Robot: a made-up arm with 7 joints.
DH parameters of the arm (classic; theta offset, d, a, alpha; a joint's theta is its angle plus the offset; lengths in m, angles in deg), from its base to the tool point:
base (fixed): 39.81 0 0.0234 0
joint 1: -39.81 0.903 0.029 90
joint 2: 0 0.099 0.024 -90
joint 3: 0 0.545 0.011 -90
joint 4: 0 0.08 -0.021 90
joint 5: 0 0.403 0.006 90
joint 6: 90 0.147 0.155 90
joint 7: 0 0.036 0.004 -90
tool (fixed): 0 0.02 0 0
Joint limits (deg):
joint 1: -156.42..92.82
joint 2: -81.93..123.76
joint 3: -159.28..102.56
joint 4: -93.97..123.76
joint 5: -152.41..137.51
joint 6: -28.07..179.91
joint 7: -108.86..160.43
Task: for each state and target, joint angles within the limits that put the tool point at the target. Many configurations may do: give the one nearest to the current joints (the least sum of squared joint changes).
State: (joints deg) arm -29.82 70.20 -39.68 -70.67 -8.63 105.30 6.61
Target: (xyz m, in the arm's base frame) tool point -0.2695 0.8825 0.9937
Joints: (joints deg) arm -64.49 67.49 -46.43 -26.38 -7.17 73.46 5.55
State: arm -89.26 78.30 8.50 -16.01 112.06 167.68 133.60
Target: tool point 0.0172 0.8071 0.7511
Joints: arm -89.54 100.86 11.44 -25.23 115.02 178.23 136.29
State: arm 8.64 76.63 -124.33 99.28 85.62 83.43 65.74
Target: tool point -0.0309 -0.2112 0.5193
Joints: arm 15.22 105.77 -152.66 116.68 81.58 82.81 63.87
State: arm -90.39 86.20 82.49 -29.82 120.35 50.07 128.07
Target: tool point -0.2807 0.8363 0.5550
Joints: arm -102.29 97.21 64.10 -76.03 123.82 55.46 128.40
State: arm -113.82 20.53 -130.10 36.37 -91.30 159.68 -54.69
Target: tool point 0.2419 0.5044 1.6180
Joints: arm -138.21 45.63 -129.79 35.31 -82.84 151.34 -52.81
